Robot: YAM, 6 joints.
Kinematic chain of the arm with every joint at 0, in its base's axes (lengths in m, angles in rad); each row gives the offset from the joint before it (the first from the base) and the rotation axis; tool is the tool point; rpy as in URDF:
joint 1: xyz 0 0 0.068 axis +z
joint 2: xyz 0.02 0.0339 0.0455 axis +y
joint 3: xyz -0.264 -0.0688 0 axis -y
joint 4: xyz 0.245 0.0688 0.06 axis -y
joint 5: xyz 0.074 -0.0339 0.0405 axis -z
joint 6: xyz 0.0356 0 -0.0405 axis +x
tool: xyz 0 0 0 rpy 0 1.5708 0
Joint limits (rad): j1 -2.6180..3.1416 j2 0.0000..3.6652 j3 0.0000..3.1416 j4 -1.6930..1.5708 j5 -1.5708..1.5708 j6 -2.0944..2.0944
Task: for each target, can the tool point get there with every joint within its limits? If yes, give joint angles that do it. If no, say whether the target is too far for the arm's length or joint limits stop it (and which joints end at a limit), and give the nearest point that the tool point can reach.
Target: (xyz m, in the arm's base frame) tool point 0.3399 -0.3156 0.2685
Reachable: yes | joints -0.7327 2.1773 2.0870 -1.0655 0.2047 -0.1121
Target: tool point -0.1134 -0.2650 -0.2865
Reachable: yes | joints -2.0487 3.3555 1.4164 0.7874 -0.6369 -0.4264
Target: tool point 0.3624 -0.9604 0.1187
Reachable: no: too far | nearest point 0.2280 -0.6042 0.1167 | short by 0.381 m
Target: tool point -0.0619 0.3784 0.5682
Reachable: yes | joints -1.4450 0.6018 2.4138 0.4591 0.4009 -0.0538
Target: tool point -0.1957 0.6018 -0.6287
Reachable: no: too far | nearest point -0.1365 0.4198 -0.3247 | short by 0.359 m
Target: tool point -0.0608 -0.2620 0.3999
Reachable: yes | joints -1.8498 1.2970 1.4435 -0.7759 -0.3947 0.5203
